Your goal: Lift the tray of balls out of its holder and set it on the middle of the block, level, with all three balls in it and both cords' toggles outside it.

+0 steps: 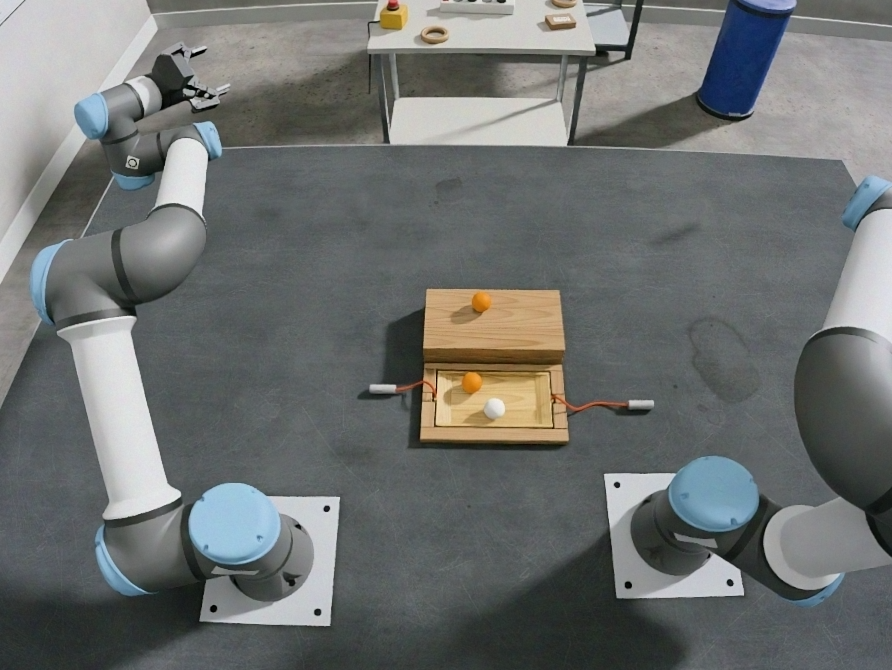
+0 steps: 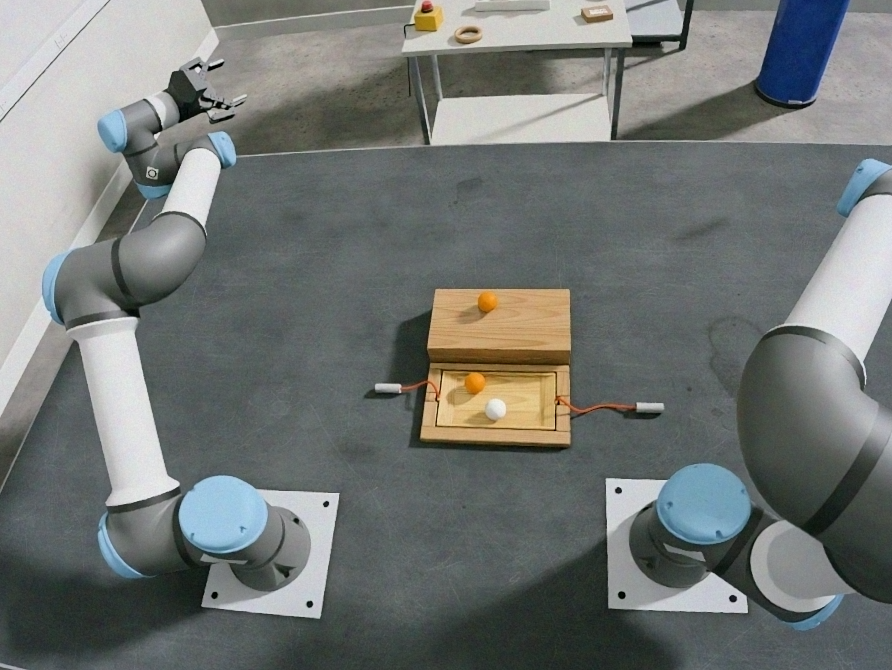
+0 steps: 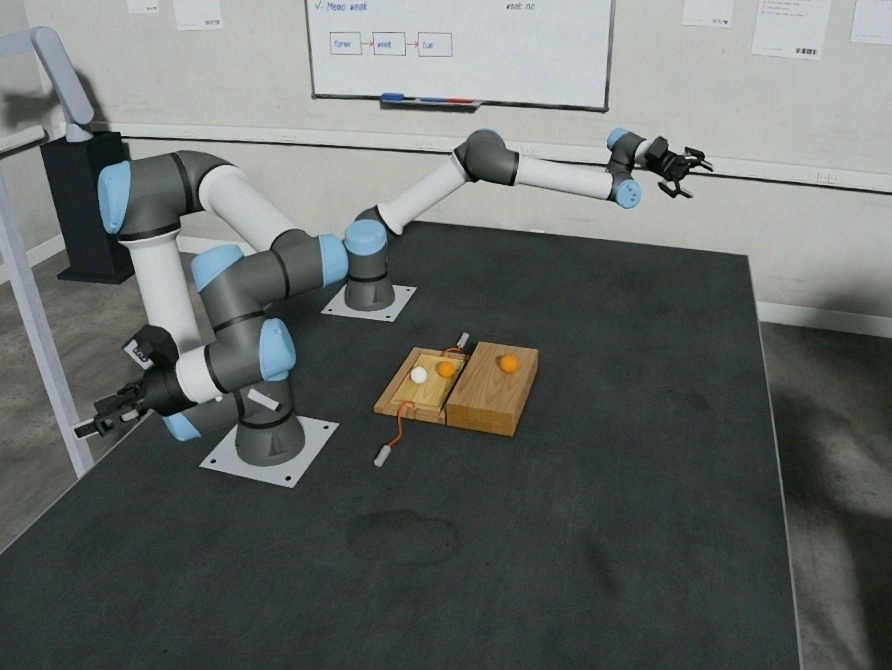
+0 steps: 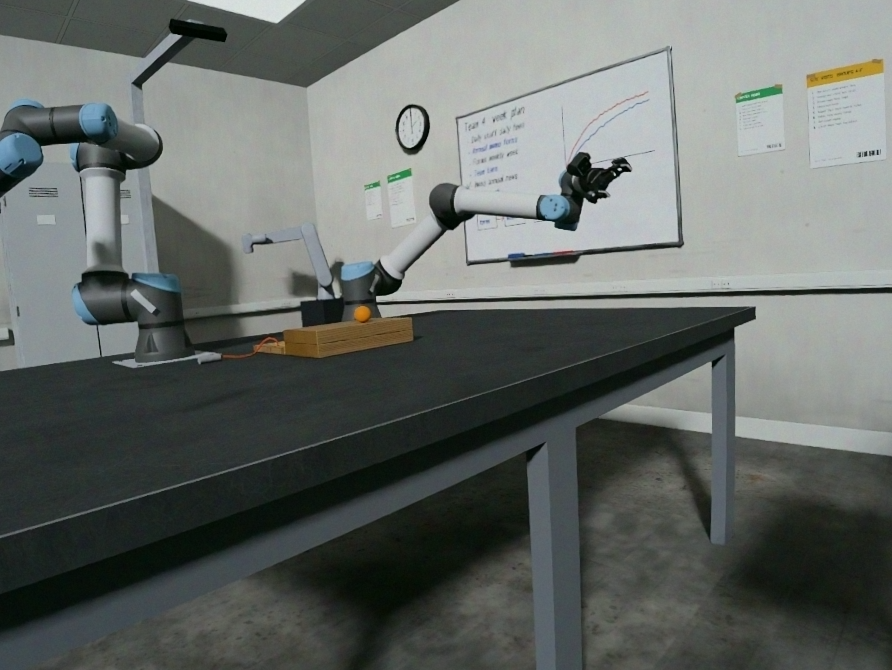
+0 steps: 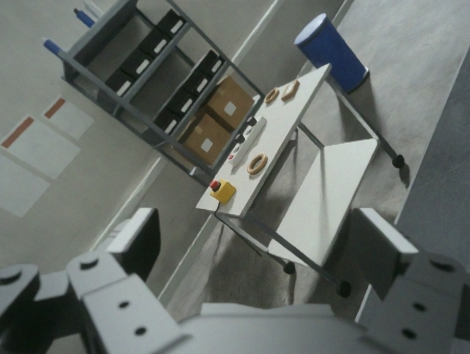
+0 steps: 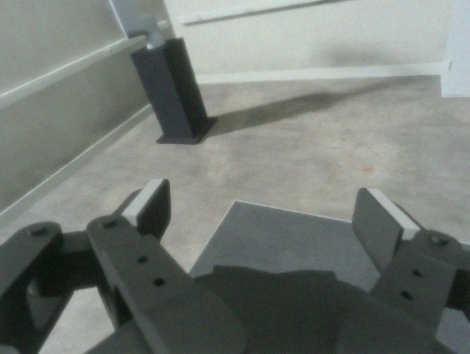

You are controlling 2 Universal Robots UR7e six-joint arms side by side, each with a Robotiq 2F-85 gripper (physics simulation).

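Frame: origin at the left arm's base, x left, y down, z back, level; metres.
Seen in the pictures: left gripper, between the fingertips: (image 1: 216,67) (image 2: 234,79) (image 3: 703,182) (image 4: 619,181) (image 5: 254,227); right gripper, between the fingertips: (image 3: 85,420) (image 6: 261,202); left arm's base, origin of its link: (image 1: 271,557) (image 2: 271,549) (image 3: 369,300); right arm's base, origin of its link: (image 1: 672,532) (image 2: 673,542) (image 3: 271,444) (image 4: 165,358).
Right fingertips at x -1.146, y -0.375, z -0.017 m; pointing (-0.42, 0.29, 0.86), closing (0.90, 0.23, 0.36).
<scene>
Offsets run from my right fingertips to a thing's top centre. "spot": to the spot under its first point. Level surfaces: height alone.
The wooden tray @[dy +0.359, dx +0.747, dz -0.286 m] (image 1: 524,398) (image 2: 530,398) sits in its holder @[spot: dy +0.359, dx +0.744, dz -0.209 m] (image 1: 497,434) (image 2: 497,435) with a white ball @[dy +0.329, dx +0.748, dz -0.258 m] (image 1: 493,408) (image 2: 495,408) (image 3: 418,375) and an orange ball @[dy +0.329, dx +0.789, dz -0.316 m] (image 1: 471,382) (image 2: 474,382) (image 3: 446,369) in it. Another orange ball @[dy +0.275, dx +0.766, dz -0.473 m] (image 1: 480,301) (image 2: 487,301) (image 3: 508,363) (image 4: 361,313) rests on the block @[dy +0.315, dx +0.742, dz -0.446 m] (image 1: 522,328) (image 2: 533,324) (image 3: 493,393) (image 4: 346,338). One toggle @[dy +0.357, dx +0.965, dz -0.314 m] (image 1: 382,389) (image 2: 387,388) (image 3: 462,339) and the other toggle @[dy +0.357, dx +0.459, dz -0.268 m] (image 1: 640,405) (image 2: 648,408) (image 3: 382,455) (image 4: 209,356) lie outside, on opposite sides. My left gripper (image 1: 214,69) (image 2: 231,82) (image 5: 254,227) and right gripper (image 6: 262,220) are open and empty, far from the tray.
The block stands directly behind the holder on the dark table @[dy +0.375 m] (image 1: 324,288) (image 3: 612,468). Orange cords run from the tray's ends to the toggles. The arm bases stand on white plates @[dy +0.374, dx +1.146, dz +0.017 m] (image 1: 328,562) @[dy +0.374, dx +0.442, dz -0.016 m] (image 1: 620,576) at the front. A white cart (image 1: 483,118) and a blue barrel (image 1: 742,57) stand beyond the table.
</scene>
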